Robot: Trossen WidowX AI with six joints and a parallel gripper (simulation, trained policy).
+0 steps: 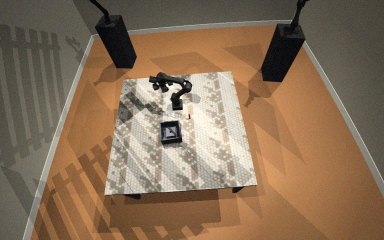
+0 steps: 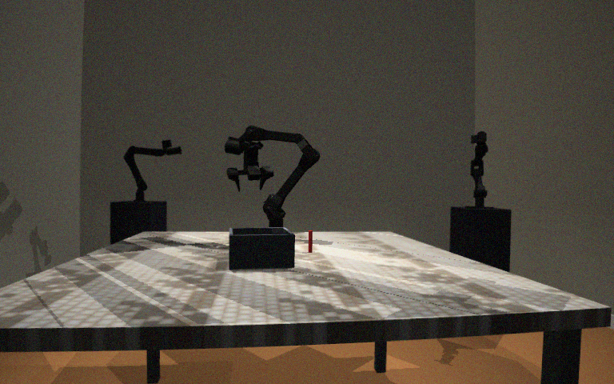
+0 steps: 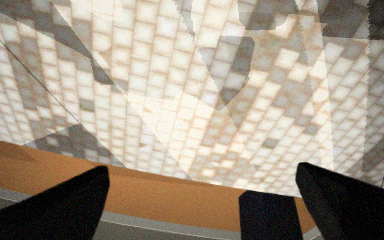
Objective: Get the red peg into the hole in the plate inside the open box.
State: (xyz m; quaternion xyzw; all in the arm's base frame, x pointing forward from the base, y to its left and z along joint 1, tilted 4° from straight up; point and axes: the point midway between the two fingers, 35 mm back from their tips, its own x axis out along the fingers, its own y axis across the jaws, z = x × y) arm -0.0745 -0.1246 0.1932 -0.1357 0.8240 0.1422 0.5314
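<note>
Right now the red peg is 220 mm ahead of my gripper tip, 270 mm to the left of it and 180 mm below it. Round my gripper tip: dark box (410 mm ahead, 110 mm to the left, 190 mm below); then plate (410 mm ahead, 110 mm to the left, 180 mm below).
</note>
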